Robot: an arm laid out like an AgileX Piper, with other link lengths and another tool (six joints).
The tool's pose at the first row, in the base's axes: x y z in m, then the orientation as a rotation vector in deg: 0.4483 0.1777 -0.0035 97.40 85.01 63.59
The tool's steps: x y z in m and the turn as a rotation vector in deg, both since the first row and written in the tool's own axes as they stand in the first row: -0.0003 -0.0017 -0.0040 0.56 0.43 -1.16; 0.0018 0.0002 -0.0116 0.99 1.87 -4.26; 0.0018 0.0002 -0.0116 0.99 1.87 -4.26; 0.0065 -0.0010 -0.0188 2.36 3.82 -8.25; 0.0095 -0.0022 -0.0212 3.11 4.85 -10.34; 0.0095 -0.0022 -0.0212 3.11 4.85 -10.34; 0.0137 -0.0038 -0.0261 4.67 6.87 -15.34; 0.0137 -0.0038 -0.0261 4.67 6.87 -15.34; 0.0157 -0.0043 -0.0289 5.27 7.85 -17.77; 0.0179 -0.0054 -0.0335 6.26 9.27 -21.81; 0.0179 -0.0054 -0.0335 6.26 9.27 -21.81
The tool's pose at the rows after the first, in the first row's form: 0.4440 0.1774 -0.0032 96.57 86.52 63.09; 0.4381 0.1786 0.0023 93.49 89.84 62.63; 0.4381 0.1786 0.0023 93.49 89.84 62.63; 0.4313 0.1829 0.0055 89.93 94.72 61.60; 0.4287 0.1858 0.0061 88.02 97.27 61.01; 0.4287 0.1858 0.0061 88.02 97.27 61.01; 0.4236 0.1899 0.0078 83.33 102.75 59.20; 0.4236 0.1899 0.0078 83.33 102.75 59.20; 0.4210 0.1917 0.0090 80.90 105.22 58.38; 0.4164 0.1937 0.0106 76.84 109.08 56.74; 0.4164 0.1937 0.0106 76.84 109.08 56.74
